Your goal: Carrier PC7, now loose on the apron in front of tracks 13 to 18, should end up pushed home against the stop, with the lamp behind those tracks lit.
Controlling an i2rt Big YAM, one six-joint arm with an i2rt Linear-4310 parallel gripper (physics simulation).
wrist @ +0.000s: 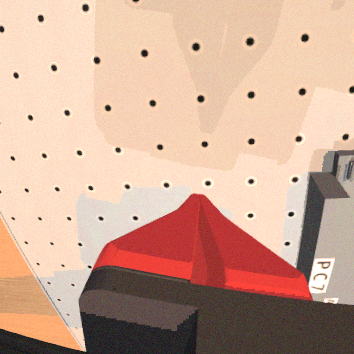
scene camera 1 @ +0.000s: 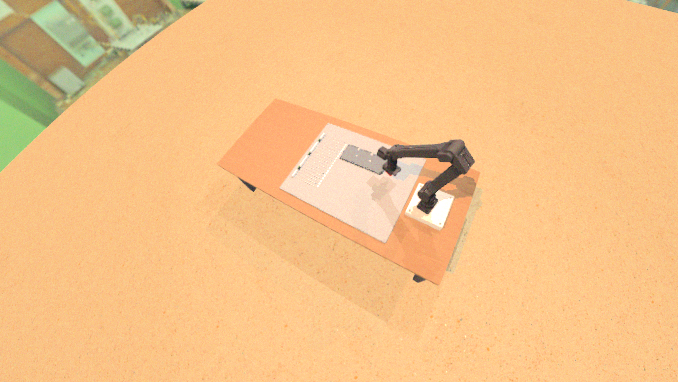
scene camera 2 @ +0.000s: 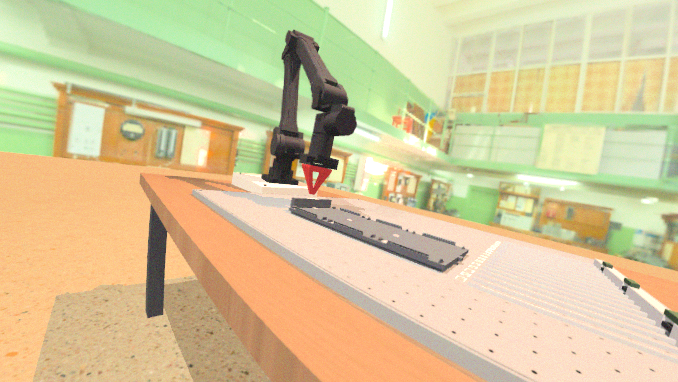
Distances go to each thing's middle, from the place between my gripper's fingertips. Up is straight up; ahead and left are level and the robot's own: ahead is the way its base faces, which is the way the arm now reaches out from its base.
Scene:
I see the carrier PC7 (scene camera 2: 431, 251) 23 cm ahead of my hand, 1 cm to the right of it and 1 cm below it.

